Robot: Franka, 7 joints.
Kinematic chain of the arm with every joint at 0, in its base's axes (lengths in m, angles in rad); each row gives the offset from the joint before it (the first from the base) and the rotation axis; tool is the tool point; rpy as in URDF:
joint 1: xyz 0 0 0.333 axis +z
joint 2: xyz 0 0 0 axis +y
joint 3: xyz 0 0 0.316 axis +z
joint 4: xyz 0.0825 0 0 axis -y
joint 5: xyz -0.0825 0 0.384 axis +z
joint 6: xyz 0 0 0 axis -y
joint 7: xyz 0.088 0 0 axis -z
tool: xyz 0 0 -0.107 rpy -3.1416 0 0
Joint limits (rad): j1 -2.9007..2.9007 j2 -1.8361..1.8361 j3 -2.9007..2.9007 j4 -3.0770..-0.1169 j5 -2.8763..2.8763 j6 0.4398..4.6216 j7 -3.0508..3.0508
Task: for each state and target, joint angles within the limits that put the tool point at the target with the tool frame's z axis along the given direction. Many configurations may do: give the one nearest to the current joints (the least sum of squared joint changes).
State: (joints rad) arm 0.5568 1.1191 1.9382 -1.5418 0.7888 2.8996 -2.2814
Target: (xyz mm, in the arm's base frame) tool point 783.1 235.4 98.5 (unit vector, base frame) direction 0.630 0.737 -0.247
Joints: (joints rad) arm -0.0435 1.7015 1.2119 -0.6833 0.4977 2.9053 -2.2814
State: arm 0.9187 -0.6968 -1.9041 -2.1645 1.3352 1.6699 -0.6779
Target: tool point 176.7 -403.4 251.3 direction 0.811 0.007 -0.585
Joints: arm 0.8039 -0.0693 -2.0133 -2.5436 1.4275 2.3222 -0.6779
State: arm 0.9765 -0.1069 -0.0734 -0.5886 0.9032 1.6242 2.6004
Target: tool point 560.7 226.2 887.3 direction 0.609 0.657 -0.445
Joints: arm 0.6108 0.3089 -0.4180 -0.7819 0.6905 2.0468 2.6004
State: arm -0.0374 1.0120 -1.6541 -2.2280 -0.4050 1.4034 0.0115
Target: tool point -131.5 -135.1 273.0 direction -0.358 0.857 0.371
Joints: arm 0.0222 0.8702 -1.4940 -2.9930 -0.4523 1.4569 0.0115
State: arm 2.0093 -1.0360 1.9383 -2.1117 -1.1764 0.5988 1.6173
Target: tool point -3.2 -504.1 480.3 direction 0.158 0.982 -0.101
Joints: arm 2.4146 -1.6069 1.2692 -1.4255 -0.3211 0.4398 1.6173
